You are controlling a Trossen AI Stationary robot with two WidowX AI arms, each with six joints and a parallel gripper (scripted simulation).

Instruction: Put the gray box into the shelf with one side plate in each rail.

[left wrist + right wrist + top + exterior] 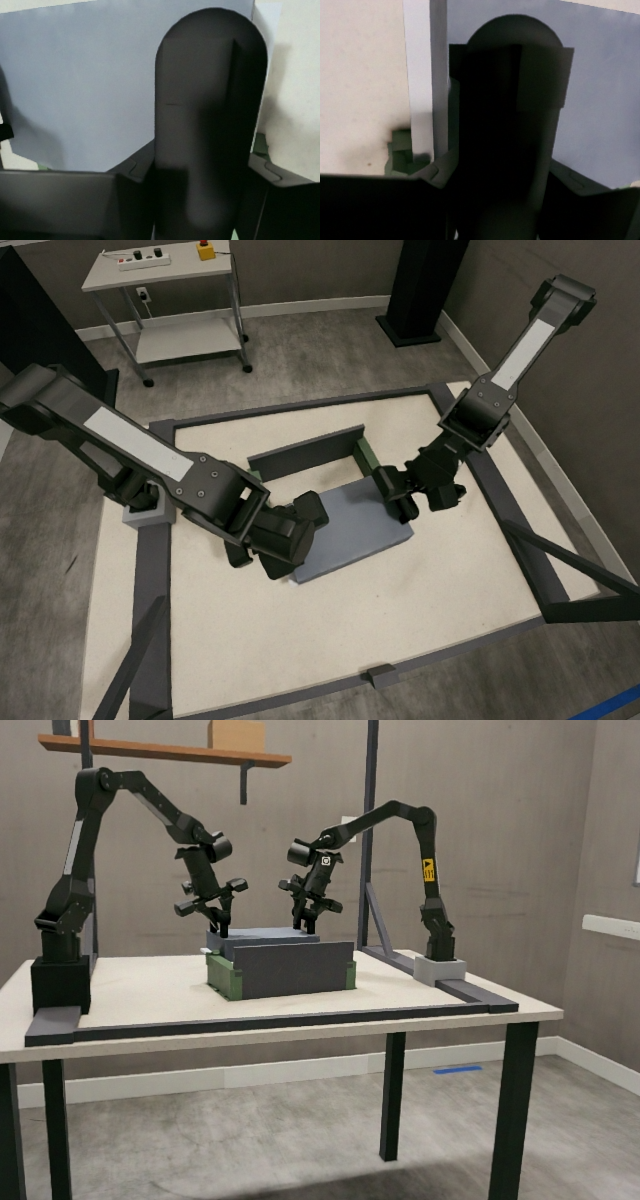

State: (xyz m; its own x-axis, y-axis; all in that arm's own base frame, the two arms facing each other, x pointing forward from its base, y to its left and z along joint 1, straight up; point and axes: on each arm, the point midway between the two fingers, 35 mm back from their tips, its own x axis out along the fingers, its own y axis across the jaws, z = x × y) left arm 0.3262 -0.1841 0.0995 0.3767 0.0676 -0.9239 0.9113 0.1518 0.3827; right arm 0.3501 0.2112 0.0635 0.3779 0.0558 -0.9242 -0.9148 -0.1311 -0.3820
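My left hand is 1 cm short of the gray box, 12 cm to the left of it and 5 cm above it. The rest, counted from my left hand: dark frame bar (44 cm ahead, 17 cm to the right, 15 cm below); dark back wall (22 cm ahead, 11 cm to the right, 8 cm below).
The gray box lies 12 cm to the left of my right hand, 5 cm below it and 1 cm behind it. The rest, counted from my right hand: dark frame bar: 42 cm ahead, 16 cm below, 8 cm to the left; dark back wall: 20 cm ahead, 14 cm to the left, 8 cm below.
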